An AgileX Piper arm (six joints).
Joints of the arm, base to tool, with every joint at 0 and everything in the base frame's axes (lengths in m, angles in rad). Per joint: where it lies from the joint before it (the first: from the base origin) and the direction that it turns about. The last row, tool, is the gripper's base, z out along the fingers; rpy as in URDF.
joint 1: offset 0 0 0.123 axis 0 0 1
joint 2: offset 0 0 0 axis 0 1 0
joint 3: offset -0.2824 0 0.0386 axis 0 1 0
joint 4: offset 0.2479 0 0.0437 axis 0.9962 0 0.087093
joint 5: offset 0 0 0 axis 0 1 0
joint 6: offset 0.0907 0 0.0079 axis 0.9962 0 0.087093
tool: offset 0 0 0 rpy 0 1.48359 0
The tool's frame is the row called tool.
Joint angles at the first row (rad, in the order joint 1, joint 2, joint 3, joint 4, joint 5, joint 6):
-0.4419, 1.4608, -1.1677, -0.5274, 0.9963, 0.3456
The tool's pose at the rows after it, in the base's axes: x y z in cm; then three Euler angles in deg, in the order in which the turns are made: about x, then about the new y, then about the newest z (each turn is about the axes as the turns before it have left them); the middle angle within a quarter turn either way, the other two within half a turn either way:
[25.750 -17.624 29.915 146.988 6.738 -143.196]
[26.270 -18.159 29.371 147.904 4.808 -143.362]
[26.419 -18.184 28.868 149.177 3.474 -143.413]
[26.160 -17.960 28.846 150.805 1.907 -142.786]
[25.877 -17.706 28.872 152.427 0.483 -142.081]
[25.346 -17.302 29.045 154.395 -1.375 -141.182]
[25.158 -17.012 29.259 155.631 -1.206 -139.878]
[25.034 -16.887 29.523 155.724 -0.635 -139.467]
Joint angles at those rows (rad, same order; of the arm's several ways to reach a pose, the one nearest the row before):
-0.4751, 1.5329, -1.2322, -0.5242, 1.0236, 0.3336
-0.4818, 1.5707, -1.2574, -0.5203, 1.0464, 0.3302
-0.4818, 1.5868, -1.2606, -0.5078, 1.0641, 0.3302
-0.4818, 1.5857, -1.2642, -0.4856, 1.1029, 0.3302
-0.4818, 1.5827, -1.2668, -0.4634, 1.1405, 0.3311
-0.4818, 1.5720, -1.2668, -0.4379, 1.1921, 0.3322
-0.4818, 1.5623, -1.2675, -0.4134, 1.2063, 0.3416
-0.4818, 1.5527, -1.2675, -0.4065, 1.2063, 0.3427

